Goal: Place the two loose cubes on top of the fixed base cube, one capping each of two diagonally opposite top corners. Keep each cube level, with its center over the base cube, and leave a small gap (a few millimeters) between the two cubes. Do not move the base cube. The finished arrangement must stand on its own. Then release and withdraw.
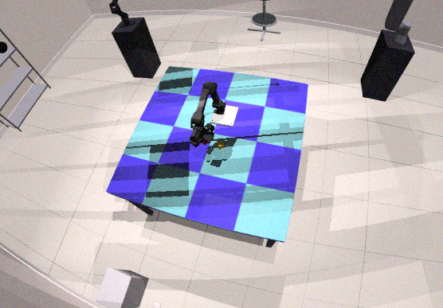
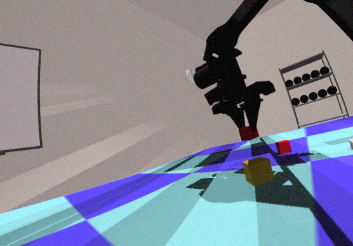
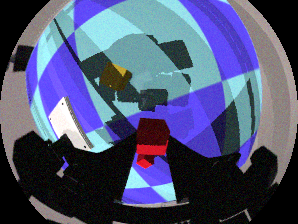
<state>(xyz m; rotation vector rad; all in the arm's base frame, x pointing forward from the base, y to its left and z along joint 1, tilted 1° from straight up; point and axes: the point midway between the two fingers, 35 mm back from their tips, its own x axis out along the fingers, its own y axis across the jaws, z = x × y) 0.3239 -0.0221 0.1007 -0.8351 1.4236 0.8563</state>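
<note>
Now: the yellow cube 30 mm behind my gripper tip, 100 mm to the left of it and 70 mm below it. Round my gripper tip: red cube: right at my gripper tip.
</note>
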